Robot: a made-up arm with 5 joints.
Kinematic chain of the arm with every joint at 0, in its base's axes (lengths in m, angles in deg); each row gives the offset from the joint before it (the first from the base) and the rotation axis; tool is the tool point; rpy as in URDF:
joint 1: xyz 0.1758 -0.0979 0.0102 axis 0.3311 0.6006 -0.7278
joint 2: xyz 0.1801 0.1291 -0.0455 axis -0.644 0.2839 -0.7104
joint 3: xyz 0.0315 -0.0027 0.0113 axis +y
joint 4: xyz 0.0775 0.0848 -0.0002 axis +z
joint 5: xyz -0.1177 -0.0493 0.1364 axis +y
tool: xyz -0.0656 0.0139 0.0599 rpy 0 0 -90
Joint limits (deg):
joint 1: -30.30..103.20
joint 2: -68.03..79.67
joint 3: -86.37..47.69
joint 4: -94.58..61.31
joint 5: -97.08..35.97
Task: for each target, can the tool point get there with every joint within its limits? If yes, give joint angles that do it. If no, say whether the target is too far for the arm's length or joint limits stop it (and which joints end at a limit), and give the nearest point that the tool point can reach.
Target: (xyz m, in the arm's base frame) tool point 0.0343 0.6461 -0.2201
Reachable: no: too far | nearest point 0.1756 0.3697 -0.1026 | short by 0.332 m
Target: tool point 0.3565 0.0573 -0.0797
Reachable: yes | joints 46.10 50.66 -46.76 2.33 -72.39
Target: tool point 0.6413 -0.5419 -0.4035
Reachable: no: too far | nearest point 0.5276 -0.3093 -0.3146 | short by 0.274 m
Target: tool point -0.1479 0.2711 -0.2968
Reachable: no: joint limits stop it (at a limit: joint 1, joint 3) | nearest point 0.0608 0.2097 -0.1039 | short by 0.291 m
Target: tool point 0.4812 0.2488 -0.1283
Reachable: yes | joints 23.93 45.54 -63.54 -70.65 -30.28
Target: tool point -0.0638 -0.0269 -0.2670
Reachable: no: joint limits stop it (at a limit: joint 1, joint 2, joint 4) | nearest point 0.0886 -0.0600 -0.1901 | short by 0.174 m
